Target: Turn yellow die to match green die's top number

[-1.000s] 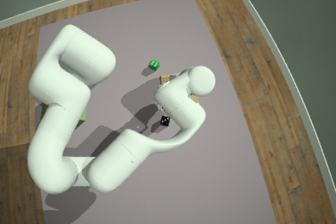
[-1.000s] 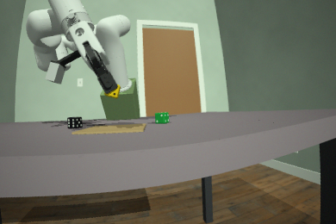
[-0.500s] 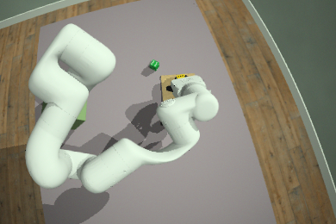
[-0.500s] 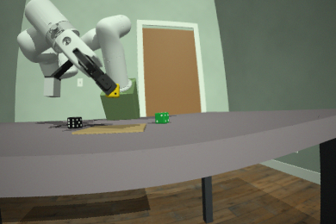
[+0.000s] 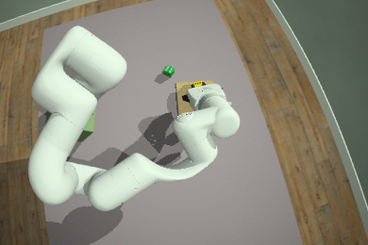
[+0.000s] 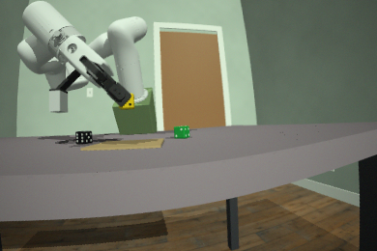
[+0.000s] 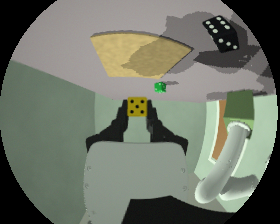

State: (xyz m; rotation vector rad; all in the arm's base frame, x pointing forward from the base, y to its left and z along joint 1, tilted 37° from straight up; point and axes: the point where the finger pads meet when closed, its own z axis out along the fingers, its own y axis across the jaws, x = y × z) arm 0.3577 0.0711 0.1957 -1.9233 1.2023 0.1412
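Now: hand 100 mm above the mat and 10 mm to the right of it. The rest, counted from my hand: green die 120 mm to the left, 100 mm behind, 90 mm below; then yellow die 10 mm to the left, 10 mm below; then black die 120 mm to the right, 90 mm below, 60 mm behind.
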